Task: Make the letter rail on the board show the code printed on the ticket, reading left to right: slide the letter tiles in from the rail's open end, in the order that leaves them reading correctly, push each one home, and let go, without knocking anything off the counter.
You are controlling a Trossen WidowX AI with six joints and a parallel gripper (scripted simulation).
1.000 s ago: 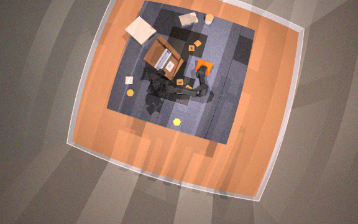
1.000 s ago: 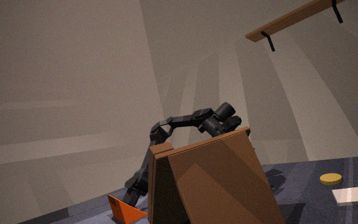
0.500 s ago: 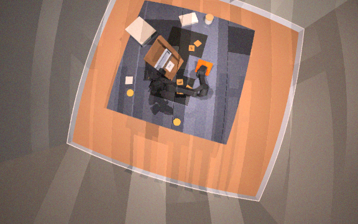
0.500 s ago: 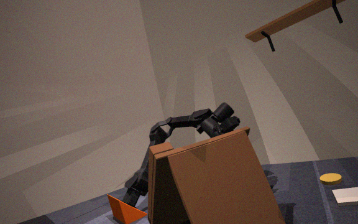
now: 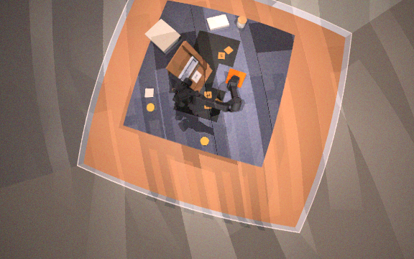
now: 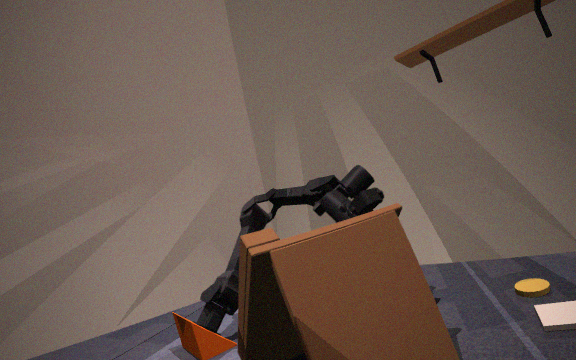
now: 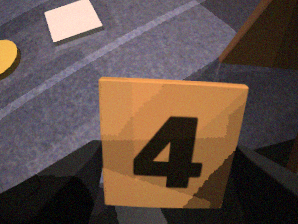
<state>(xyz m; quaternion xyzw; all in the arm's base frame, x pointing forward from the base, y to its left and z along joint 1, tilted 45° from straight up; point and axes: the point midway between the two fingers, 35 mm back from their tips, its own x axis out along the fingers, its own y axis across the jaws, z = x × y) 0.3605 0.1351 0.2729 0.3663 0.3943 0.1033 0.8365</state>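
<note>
The white ticket lies 16 cm to the right of my gripper tip, 8 cm below it and 8 cm behind it. Round my gripper tip: white square (27 cm ahead, 16 cm below, 10 cm to the left); then orange tile marked 4 (right at my gripper tip); then dark mat (26 cm to the right, 17 cm behind, 16 cm below).
</note>
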